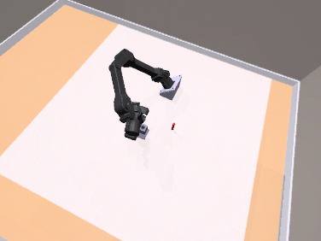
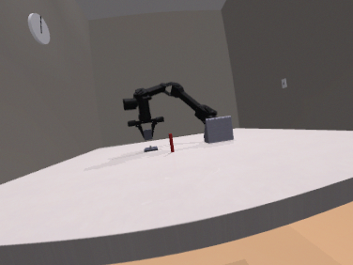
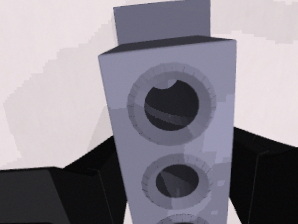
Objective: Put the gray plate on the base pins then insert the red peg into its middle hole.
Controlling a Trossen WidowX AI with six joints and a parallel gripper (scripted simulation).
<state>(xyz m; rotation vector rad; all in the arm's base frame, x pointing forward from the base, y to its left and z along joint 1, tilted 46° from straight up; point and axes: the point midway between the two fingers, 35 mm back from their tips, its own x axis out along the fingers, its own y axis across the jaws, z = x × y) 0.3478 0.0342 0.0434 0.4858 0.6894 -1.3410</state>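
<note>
The gray base lies 6 cm below my gripper tip and 1 cm to the right of it. Round my gripper tip: gray plate 3 cm above; red peg 16 cm to the left, 12 cm behind, 3 cm below.
</note>
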